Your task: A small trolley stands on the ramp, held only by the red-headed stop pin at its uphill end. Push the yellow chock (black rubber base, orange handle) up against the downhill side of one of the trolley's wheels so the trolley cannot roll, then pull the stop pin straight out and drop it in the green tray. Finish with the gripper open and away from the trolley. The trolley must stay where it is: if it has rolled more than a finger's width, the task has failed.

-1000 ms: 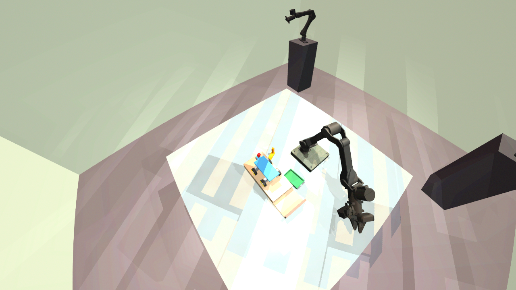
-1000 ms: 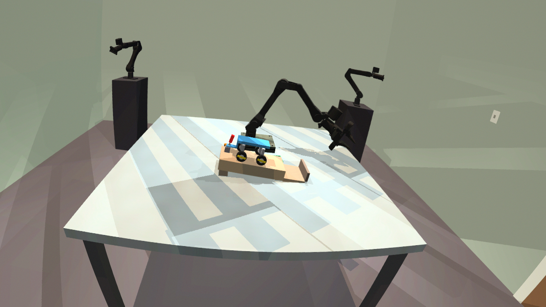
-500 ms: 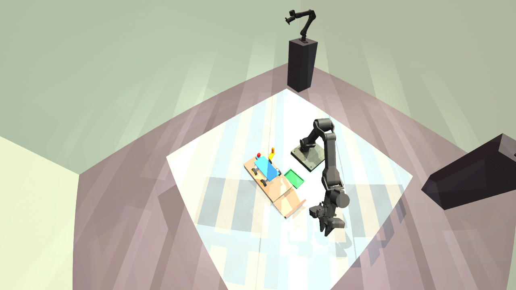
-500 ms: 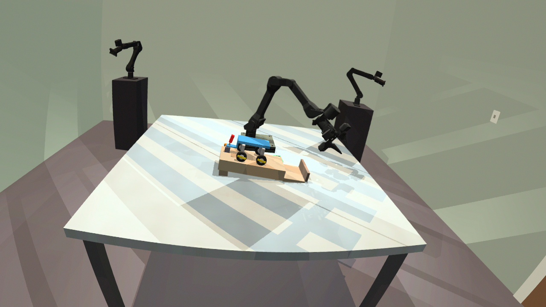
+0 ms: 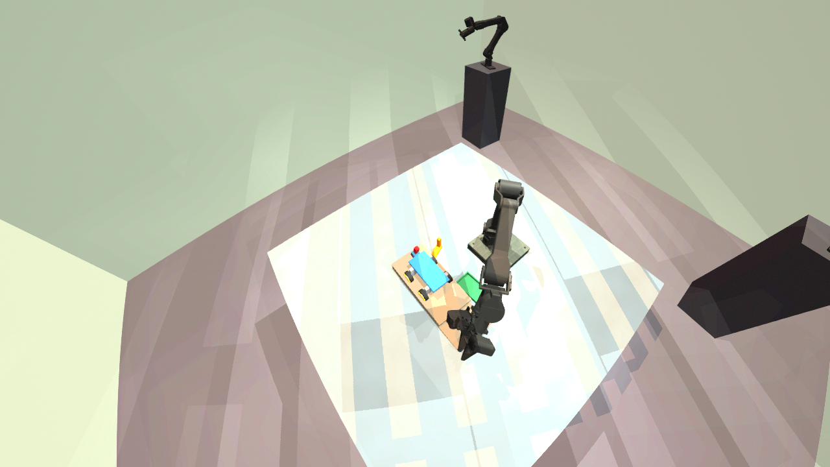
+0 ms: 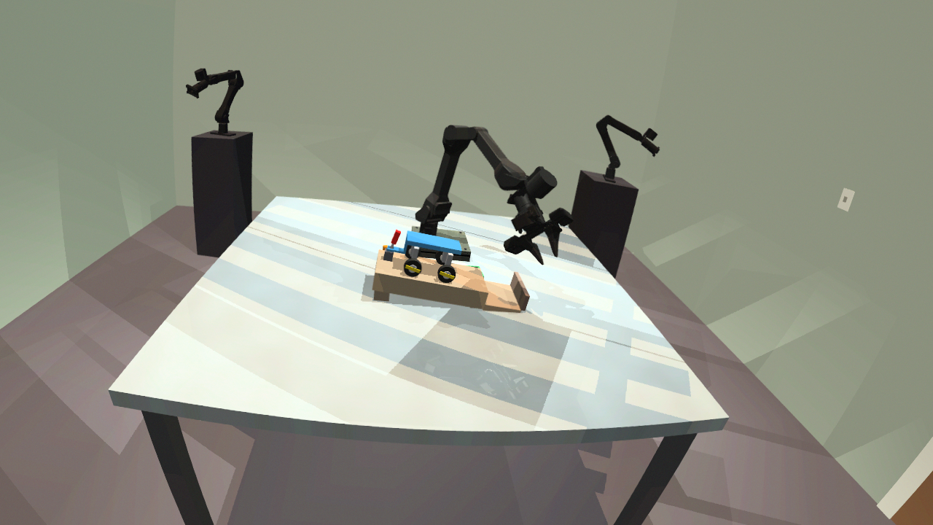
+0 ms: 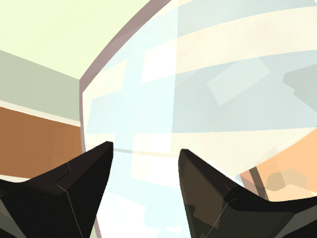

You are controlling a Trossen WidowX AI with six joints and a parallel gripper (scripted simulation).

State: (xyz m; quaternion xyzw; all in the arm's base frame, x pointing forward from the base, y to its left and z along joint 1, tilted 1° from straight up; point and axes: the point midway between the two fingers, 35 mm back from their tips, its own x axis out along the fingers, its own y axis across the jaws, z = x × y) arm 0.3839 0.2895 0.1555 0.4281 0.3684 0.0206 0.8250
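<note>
My gripper tip is 100 mm past the red-headed stop pin, 390 mm to the left of it and 40 mm above it. Also, from my gripper tip: raised lip 100 mm behind, 30 mm to the right, 140 mm below; blue trolley 80 mm behind, 290 mm to the right, 60 mm below; ramp 80 mm behind, 290 mm to the right, 130 mm below.
</note>
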